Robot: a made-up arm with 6 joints.
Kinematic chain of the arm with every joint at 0, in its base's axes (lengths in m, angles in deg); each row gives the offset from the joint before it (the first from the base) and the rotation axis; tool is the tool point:
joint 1: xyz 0 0 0.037 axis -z
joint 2: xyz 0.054 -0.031 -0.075 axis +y
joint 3: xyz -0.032 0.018 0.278 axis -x
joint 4: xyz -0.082 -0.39 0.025 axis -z
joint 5: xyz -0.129 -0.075 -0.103 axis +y
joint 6: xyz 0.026 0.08 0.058 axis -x
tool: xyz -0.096 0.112 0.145
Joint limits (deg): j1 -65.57..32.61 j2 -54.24..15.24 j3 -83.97..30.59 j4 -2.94..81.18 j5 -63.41..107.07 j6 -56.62..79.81
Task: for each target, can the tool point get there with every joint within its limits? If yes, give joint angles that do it. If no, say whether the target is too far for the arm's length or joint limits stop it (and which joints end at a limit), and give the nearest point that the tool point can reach.
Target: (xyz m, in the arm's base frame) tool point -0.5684 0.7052 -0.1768
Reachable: no: joint limits stop it (at a limit: joint 1, joint 3, joint 4, joint 5, joint 6) | nearest point -0.3951 0.2233 -0.1151 | short by 0.516 m
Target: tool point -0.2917 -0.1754 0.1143
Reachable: yes | joints -10.40 -31.21 12.00 32.07 -25.07 24.59
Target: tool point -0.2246 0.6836 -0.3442
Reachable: no: joint limits stop it (at a limit: joint 1, joint 3, joint 4, joint 5) | nearest point -0.2530 0.2012 -0.2260 | short by 0.498 m
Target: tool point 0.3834 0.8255 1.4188
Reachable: no: too far | nearest point 0.2779 0.0492 0.5277 | short by 1.186 m
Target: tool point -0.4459 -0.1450 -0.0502
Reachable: yes | joints 15.34 -16.18 -45.75 5.76 -38.07 -17.47
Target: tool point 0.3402 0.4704 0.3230
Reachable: no: joint limits stop it (at a limit: joint 1, joint 2, joint 3, joint 4) | nearest point 0.2729 0.1136 0.3675 | short by 0.366 m
